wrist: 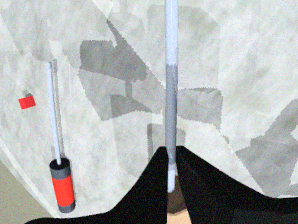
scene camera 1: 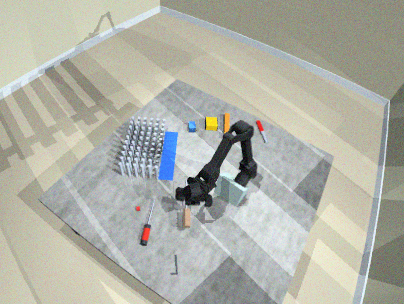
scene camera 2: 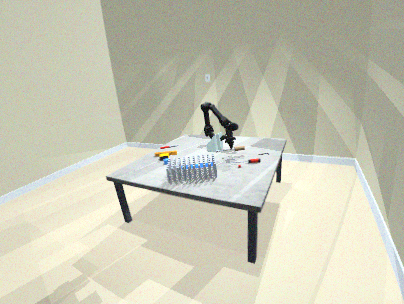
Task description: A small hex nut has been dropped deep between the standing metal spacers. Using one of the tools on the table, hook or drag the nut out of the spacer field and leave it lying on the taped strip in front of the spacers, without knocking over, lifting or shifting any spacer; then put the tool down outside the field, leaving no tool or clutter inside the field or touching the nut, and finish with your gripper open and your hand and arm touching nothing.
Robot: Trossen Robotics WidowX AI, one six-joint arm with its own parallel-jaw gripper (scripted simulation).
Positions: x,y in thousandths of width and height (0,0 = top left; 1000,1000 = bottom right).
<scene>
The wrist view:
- my gripper: 572,681
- red-handled screwdriver: 203,752
</scene>
